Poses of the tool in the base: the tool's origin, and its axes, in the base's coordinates. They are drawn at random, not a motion.
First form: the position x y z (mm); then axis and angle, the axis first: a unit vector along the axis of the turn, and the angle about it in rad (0 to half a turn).
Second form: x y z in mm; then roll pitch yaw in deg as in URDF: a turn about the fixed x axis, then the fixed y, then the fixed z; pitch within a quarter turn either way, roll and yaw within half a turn. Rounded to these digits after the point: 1 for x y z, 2 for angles.
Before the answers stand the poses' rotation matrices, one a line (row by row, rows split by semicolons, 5 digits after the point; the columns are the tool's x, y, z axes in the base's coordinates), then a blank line. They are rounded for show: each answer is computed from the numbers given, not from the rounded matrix.
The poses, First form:
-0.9 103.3 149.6 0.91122 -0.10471 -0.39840 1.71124
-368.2 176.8 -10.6 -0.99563 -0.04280 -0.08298 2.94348
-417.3 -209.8 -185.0 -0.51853 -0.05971 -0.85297 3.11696
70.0 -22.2 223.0 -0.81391 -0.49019 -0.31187 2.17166
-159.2 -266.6 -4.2 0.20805 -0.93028 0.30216 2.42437
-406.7 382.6 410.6 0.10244 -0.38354 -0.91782 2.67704
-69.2 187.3 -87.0 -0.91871 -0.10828 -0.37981 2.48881
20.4 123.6 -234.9 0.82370 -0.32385 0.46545 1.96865
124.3 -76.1 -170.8 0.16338 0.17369 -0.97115 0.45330
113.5 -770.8 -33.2 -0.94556 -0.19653 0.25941 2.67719
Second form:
0.80656 0.28571 -0.51752; -0.50324 -0.12748 -0.85469; -0.31017 0.94980 0.04096
0.98274 0.10072 0.15520; 0.06806 -0.97681 0.20299; 0.17204 -0.18893 -0.96680
-0.46203 0.08292 0.88298; 0.04090 -0.99257 0.11462; 0.88592 0.08908 0.45520
0.47162 0.88178 -0.00699; 0.36729 -0.18922 0.91066; 0.80167 -0.43205 -0.41310
-0.67773 -0.53801 -0.50123; -0.14080 0.76399 -0.62968; 0.72171 -0.35618 -0.59353
-0.87415 0.33679 -0.34992; -0.48562 -0.61540 0.62085; -0.00624 0.71264 0.70151
0.72011 0.40920 0.56035; -0.05219 -0.77336 0.63182; 0.69189 -0.48423 -0.53555
0.55391 -0.79920 0.23338; 0.05899 -0.24193 -0.96850; 0.83049 0.55023 -0.08686
0.90170 0.42817 0.06004; -0.42244 0.90205 -0.08859; -0.09209 0.05451 0.99426
0.79938 0.23579 -0.55262; 0.46817 -0.82093 0.32694; -0.37657 -0.52007 -0.76663

-0.9 103.3 149.6 87.53 18.07 -31.96
-368.2 176.8 -10.6 -168.94 -9.91 3.96
-417.3 -209.8 -185.0 11.07 -62.37 174.94
70.0 -22.2 223.0 -133.72 -53.29 37.91
-159.2 -266.6 -4.2 -149.03 -46.20 -168.26
-406.7 382.6 410.6 45.45 0.36 -150.95
-69.2 187.3 -87.0 -137.88 -43.78 -4.15
20.4 123.6 -234.9 98.97 -56.15 6.08
124.3 -76.1 -170.8 3.14 5.28 -25.10
113.5 -770.8 -33.2 -145.85 22.12 30.36

